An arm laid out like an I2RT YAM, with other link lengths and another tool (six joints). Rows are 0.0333 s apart.
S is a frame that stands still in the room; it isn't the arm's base.
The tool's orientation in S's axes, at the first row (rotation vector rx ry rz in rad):
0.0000 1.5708 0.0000
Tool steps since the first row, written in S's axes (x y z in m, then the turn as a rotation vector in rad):
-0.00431 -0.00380 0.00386 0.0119 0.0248 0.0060
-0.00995 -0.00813 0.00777 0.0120 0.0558 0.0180
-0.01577 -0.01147 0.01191 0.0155 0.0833 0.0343
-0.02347 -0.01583 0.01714 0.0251 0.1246 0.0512
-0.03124 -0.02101 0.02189 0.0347 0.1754 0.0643
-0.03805 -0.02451 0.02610 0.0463 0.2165 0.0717
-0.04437 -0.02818 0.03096 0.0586 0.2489 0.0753
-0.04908 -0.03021 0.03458 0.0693 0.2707 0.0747
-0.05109 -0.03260 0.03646 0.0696 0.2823 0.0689
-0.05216 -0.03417 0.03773 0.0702 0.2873 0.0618
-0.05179 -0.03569 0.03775 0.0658 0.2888 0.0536
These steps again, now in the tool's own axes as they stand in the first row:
-0.00386 -0.00380 -0.00431 -0.0060 0.0248 0.0119
-0.00777 -0.00813 -0.00995 -0.0180 0.0558 0.0120
-0.01191 -0.01147 -0.01577 -0.0343 0.0833 0.0155
-0.01714 -0.01583 -0.02347 -0.0512 0.1246 0.0251
-0.02189 -0.02101 -0.03124 -0.0643 0.1754 0.0347
-0.02610 -0.02451 -0.03805 -0.0717 0.2165 0.0463
-0.03096 -0.02818 -0.04437 -0.0753 0.2489 0.0586
-0.03458 -0.03021 -0.04908 -0.0747 0.2707 0.0693
-0.03646 -0.03260 -0.05109 -0.0689 0.2823 0.0696
-0.03773 -0.03417 -0.05216 -0.0618 0.2873 0.0702
-0.03775 -0.03569 -0.05179 -0.0536 0.2888 0.0658

